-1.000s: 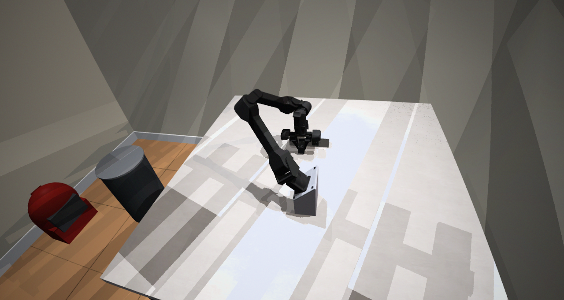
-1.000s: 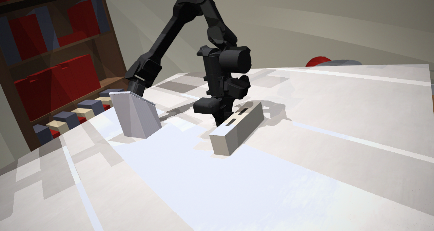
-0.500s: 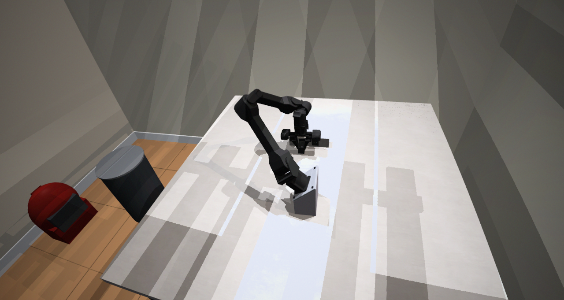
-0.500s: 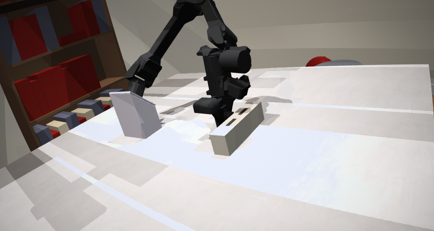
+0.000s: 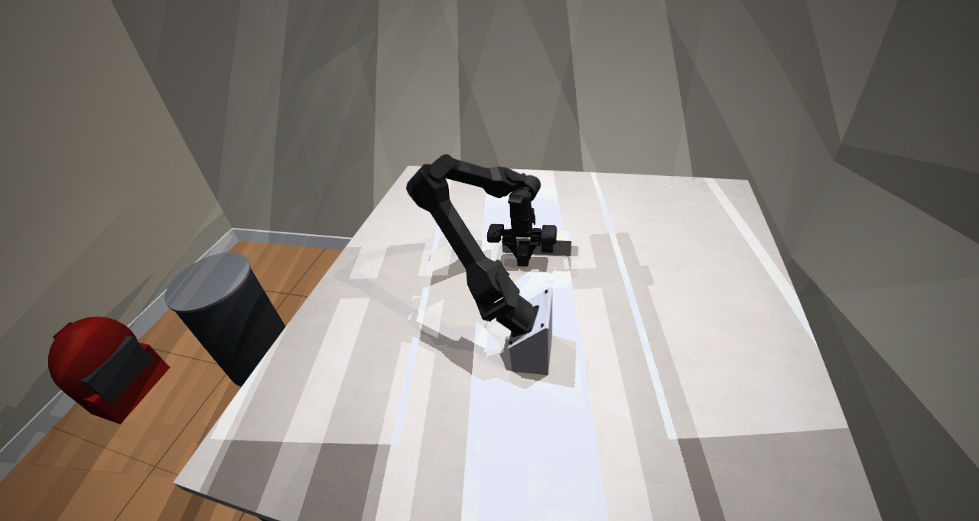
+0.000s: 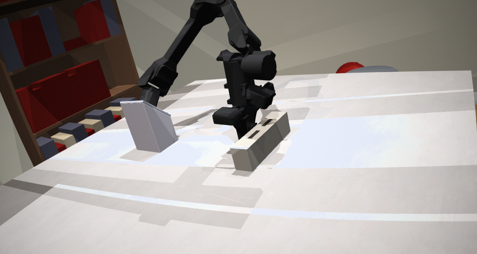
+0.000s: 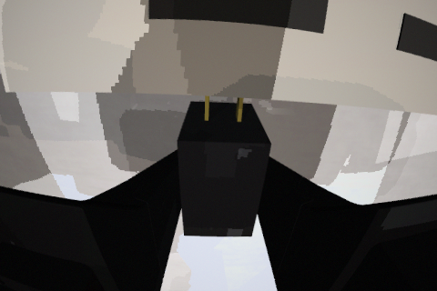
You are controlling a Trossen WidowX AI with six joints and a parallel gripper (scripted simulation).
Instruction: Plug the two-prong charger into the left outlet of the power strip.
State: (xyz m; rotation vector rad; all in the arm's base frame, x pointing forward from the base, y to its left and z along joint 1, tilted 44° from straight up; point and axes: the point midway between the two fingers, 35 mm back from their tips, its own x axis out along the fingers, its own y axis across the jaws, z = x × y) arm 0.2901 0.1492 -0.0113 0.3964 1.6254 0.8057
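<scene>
My gripper tip is 2 cm short of the black two-prong charger and 1 cm below it.
</scene>
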